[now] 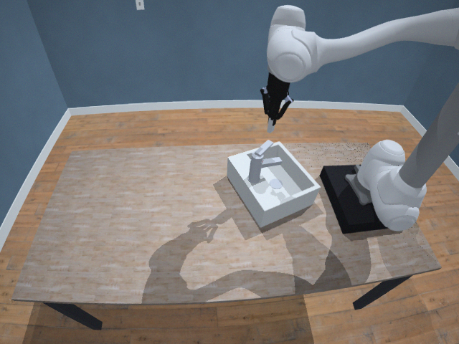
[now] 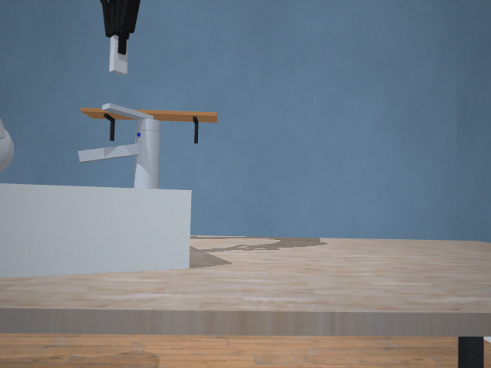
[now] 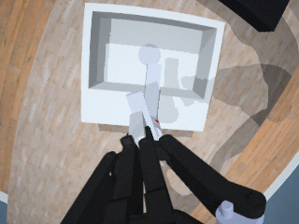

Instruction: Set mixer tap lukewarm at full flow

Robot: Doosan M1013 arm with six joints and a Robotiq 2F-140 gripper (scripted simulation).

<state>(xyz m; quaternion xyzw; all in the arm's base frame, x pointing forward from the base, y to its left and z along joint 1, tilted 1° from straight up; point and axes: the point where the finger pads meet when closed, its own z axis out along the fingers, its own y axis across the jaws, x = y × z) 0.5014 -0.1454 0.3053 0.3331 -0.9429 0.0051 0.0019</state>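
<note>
Now: hand 2 cm short of the lever, 2 cm to the right of it and 10 cm above it. From my hand the other things lie so: white basin 6 cm behind, 1 cm to the left, 34 cm below; then grey mixer tap 4 cm ahead, 3 cm to the left, 15 cm below.
</note>
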